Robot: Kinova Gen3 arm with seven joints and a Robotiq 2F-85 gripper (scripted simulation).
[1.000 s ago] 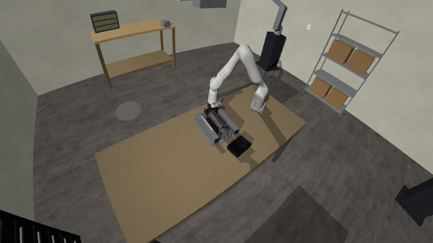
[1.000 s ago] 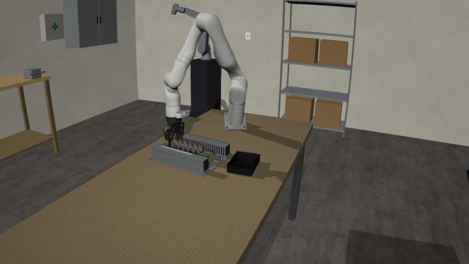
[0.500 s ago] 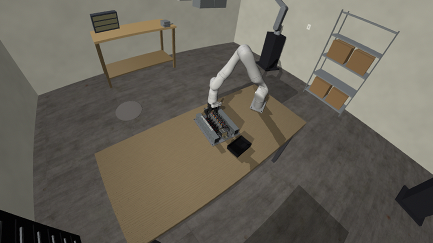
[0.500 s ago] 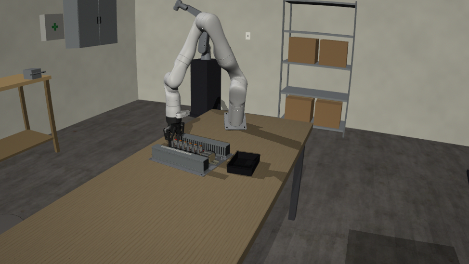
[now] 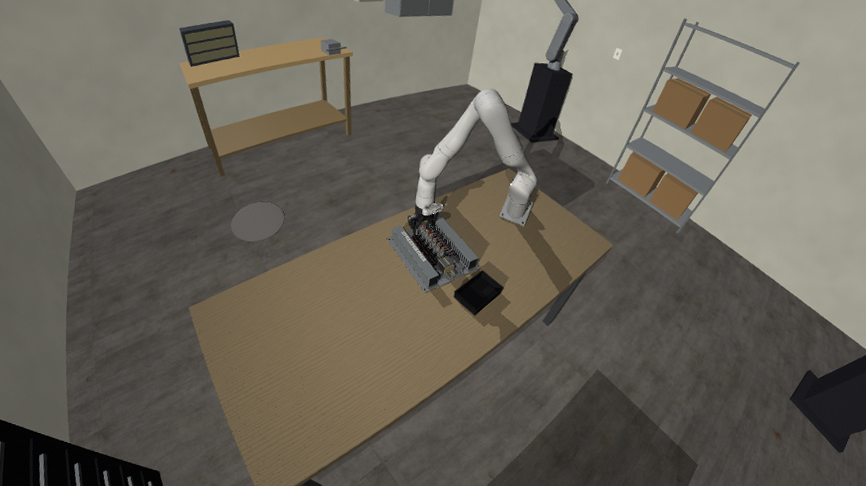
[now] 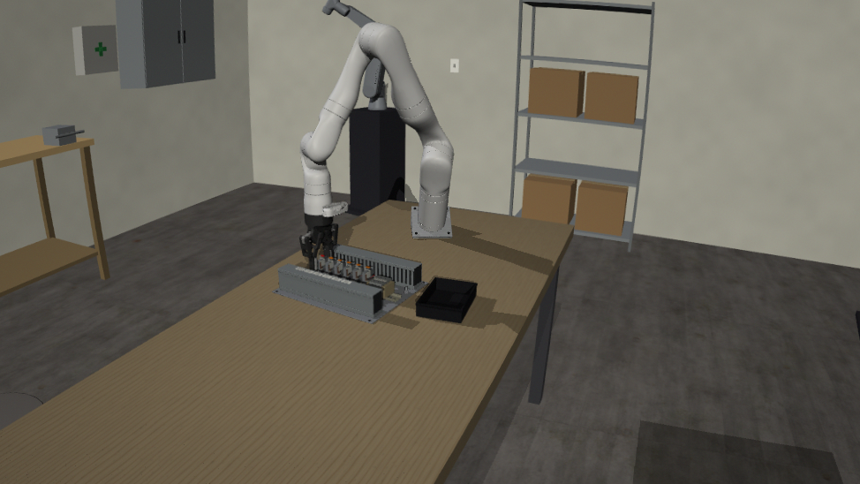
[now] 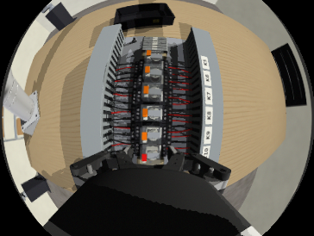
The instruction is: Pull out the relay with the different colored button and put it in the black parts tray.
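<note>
Now: hand 1 cm above the relay. Also, from my hand: black parts tray: 35 cm to the left, 8 cm behind, 4 cm below.
</note>
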